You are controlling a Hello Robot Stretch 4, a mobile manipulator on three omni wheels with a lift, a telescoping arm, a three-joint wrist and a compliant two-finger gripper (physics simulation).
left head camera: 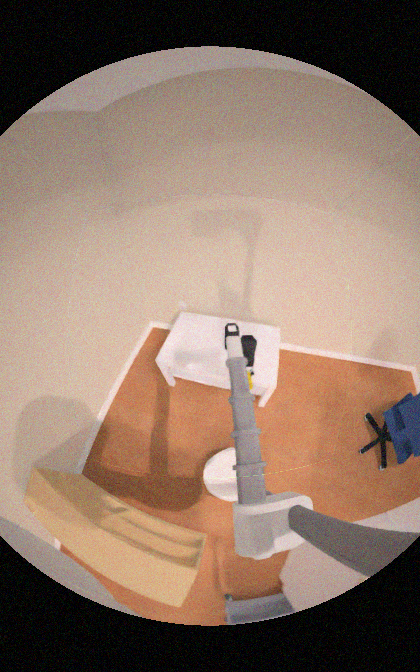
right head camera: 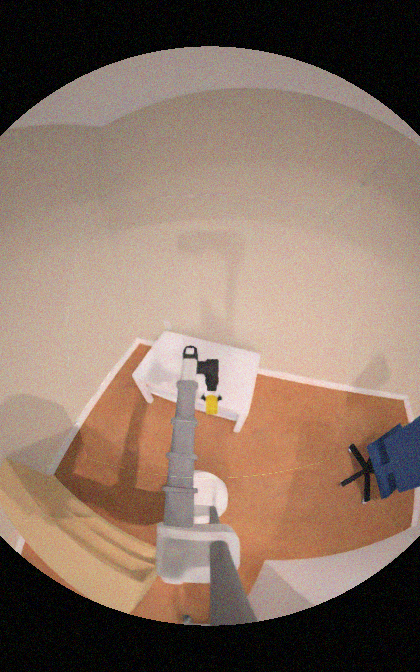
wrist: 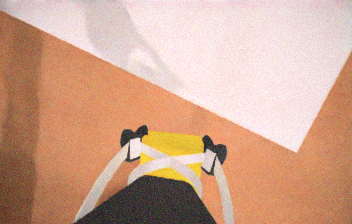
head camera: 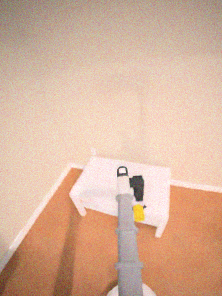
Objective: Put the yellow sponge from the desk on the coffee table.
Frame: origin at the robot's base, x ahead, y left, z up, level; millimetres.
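Seen in the pictures: gripper, fingertip midpoint: (wrist: 174, 142) (head camera: 137, 208).
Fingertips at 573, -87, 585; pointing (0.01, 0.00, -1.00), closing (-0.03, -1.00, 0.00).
Observation:
A point is followed by its place in that frame, as x, y, z.
The yellow sponge (head camera: 138, 212) @[525, -85, 629] (left head camera: 251, 381) (right head camera: 212, 405) (wrist: 172, 141) @[584, -86, 630] is held between the two fingertips of my gripper (right head camera: 212, 398) (wrist: 174, 142) @[573, -87, 585], which is shut on it. The white coffee table (head camera: 105, 172) @[1079, 181, 422] (left head camera: 200, 340) (right head camera: 165, 355) (wrist: 250, 60) @[716, -211, 422] stands near the wall below the extended arm. In the wrist view the sponge shows against the floor, apart from the table's front edge, with the table's corner to the right. In the head views it overlaps the front edge near the right leg. The arm hides part of the sponge in the left head camera view.
A tan wooden piece of furniture (left head camera: 120, 535) (right head camera: 80, 545) stands at the lower left. A blue office chair (left head camera: 405, 425) (right head camera: 395, 462) stands on the right. A pale surface (left head camera: 325, 565) (right head camera: 280, 580) is at the lower right. Walls meet behind the table.

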